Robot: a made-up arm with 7 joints.
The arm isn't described. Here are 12 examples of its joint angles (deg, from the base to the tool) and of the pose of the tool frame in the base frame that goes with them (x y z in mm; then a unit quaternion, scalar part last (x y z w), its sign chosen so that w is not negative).
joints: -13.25 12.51 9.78 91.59 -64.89 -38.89 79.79
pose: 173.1 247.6 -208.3 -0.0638 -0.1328 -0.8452 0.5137
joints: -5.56 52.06 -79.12 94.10 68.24 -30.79 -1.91
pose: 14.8 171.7 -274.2 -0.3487 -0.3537 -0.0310 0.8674
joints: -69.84 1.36 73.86 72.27 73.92 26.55 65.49
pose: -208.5 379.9 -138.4 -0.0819 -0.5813 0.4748 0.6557
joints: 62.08 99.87 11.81 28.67 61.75 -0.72 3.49
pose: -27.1 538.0 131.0 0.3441 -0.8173 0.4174 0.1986
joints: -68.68 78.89 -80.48 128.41 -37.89 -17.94 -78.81
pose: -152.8 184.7 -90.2 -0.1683 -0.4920 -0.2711 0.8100
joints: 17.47 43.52 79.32 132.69 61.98 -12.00 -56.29
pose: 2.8 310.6 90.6 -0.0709 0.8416 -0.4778 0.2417
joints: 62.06 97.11 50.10 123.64 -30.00 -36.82 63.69
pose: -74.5 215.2 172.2 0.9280 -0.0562 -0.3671 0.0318
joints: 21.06 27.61 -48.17 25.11 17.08 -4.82 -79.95
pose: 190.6 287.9 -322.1 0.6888 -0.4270 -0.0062 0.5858
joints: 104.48 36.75 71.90 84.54 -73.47 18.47 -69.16
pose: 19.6 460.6 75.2 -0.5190 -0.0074 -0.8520 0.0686
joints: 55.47 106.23 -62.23 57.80 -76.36 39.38 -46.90
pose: 110.4 505.6 29.1 -0.8419 -0.1631 0.4888 0.1600
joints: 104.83 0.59 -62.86 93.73 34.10 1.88 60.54
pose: 137.9 -20.0 139.9 0.1789 0.4377 0.8789 0.0621
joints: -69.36 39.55 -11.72 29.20 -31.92 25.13 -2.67
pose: -245.2 393.9 -204.4 0.1761 0.5215 -0.5337 0.6419
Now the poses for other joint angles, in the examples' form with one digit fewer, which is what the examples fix.
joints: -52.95 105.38 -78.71 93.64 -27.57 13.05 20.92
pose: -104 392 -132 -0.234 0.452 -0.781 0.362
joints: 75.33 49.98 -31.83 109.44 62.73 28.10 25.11
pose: 193 186 131 -0.216 -0.738 -0.472 0.431
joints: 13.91 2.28 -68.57 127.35 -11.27 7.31 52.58
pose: 75 13 -38 -0.457 -0.552 -0.688 0.112
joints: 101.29 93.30 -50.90 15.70 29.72 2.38 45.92
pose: 16 568 41 0.310 -0.626 0.153 0.699
